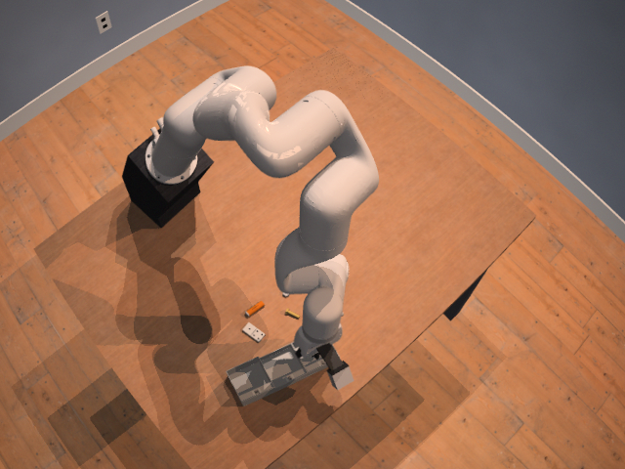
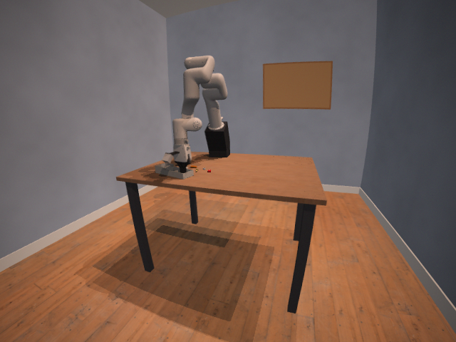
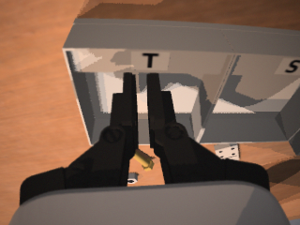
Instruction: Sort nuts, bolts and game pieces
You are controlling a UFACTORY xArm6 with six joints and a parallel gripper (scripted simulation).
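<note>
The white domino lies 12 cm behind my hand, 9 cm to the right of it and 3 cm below it. Round my hand: grey bin tray (9 cm to the right, 1 cm below, 1 cm behind); then brass bolt (12 cm behind, 3 cm below, 1 cm to the left); then red USB stick (15 cm behind, 8 cm to the left, 3 cm below).
</note>
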